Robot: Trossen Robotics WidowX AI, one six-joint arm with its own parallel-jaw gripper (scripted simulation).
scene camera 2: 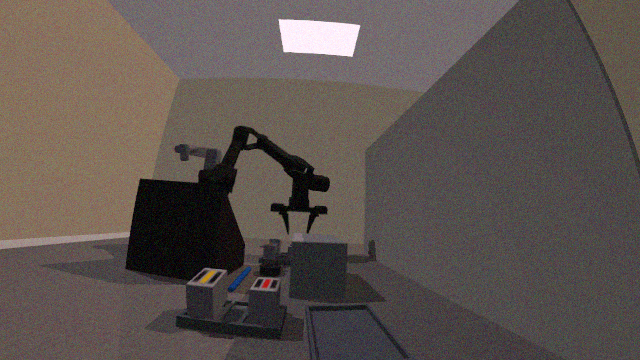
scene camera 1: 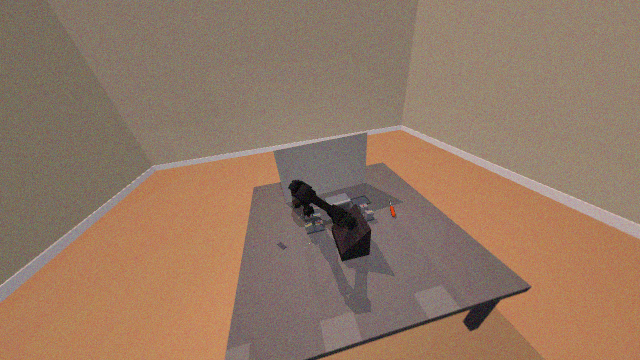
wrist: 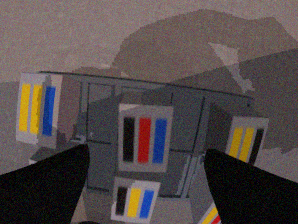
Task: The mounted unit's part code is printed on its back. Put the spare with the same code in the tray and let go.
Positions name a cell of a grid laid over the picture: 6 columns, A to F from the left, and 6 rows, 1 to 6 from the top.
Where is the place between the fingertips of the gripper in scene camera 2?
At C4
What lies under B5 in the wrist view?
The gripper.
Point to a tall grey panel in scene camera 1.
D3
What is the gripper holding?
Nothing.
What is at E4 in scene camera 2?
A tall grey panel.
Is the gripper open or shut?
Open.
